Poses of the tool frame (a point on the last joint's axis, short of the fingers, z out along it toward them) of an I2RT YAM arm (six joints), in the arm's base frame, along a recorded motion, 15 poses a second.
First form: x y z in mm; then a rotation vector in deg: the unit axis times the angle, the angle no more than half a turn.
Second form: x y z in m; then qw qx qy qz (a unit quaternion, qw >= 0). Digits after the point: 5 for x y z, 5 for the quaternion.
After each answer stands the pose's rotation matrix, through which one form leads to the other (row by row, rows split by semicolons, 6 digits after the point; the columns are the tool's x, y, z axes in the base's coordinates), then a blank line. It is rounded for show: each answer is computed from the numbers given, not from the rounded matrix.
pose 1, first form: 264.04 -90.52 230.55 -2.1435 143.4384 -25.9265
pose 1, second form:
0.26404 -0.09052 0.23055 0.29422 -0.01405 0.94040 -0.16998
-0.826474 0.073590 0.558144; -0.126452 0.941821 -0.311421; -0.548590 -0.327960 -0.769085

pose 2, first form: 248.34 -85.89 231.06 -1.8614 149.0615 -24.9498
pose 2, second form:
0.24834 -0.08589 0.23106 0.24914 -0.01193 0.95511 -0.15987
-0.875573 0.056875 0.479727; -0.102441 0.948602 -0.299434; -0.472100 -0.311319 -0.824743

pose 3, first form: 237.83 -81.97 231.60 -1.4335 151.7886 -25.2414
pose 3, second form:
0.23783 -0.08197 0.23160 0.22597 -0.00907 0.96090 -0.15979
-0.897707 0.054777 0.437175; -0.089657 0.948769 -0.302982; -0.431374 -0.311185 -0.846806

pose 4, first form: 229.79 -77.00 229.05 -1.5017 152.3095 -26.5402
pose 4, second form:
0.22979 -0.07700 0.22905 0.21975 -0.00948 0.96103 -0.16746
-0.903244 0.055386 0.425537; -0.091810 0.943734 -0.317706; -0.419190 -0.326035 -0.847337

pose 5, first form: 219.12 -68.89 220.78 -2.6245 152.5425 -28.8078
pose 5, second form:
0.21912 -0.06889 0.22078 0.21422 -0.01651 0.95968 -0.18124
-0.907679 0.045956 0.417142; -0.109339 0.933761 -0.340787; -0.405172 -0.354935 -0.842530

